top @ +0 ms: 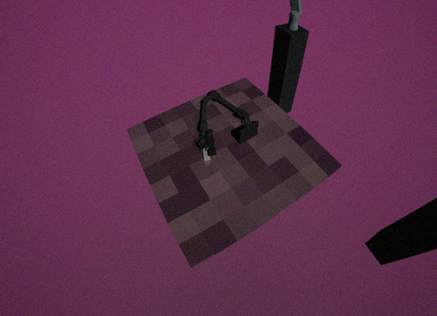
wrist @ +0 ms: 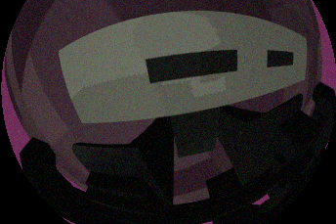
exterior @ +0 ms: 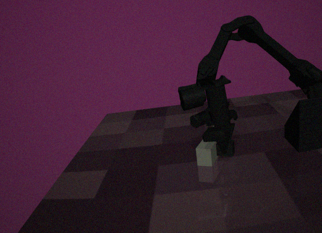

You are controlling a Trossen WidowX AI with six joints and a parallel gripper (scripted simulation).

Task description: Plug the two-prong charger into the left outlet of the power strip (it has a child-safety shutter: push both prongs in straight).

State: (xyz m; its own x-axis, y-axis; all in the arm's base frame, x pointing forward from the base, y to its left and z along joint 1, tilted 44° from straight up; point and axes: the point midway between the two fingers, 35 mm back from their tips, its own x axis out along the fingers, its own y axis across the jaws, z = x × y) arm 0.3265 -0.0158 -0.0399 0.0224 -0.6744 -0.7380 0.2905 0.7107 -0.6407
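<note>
Now: gripper tip 10 mm short of the charger and 10 mm below it.
</note>
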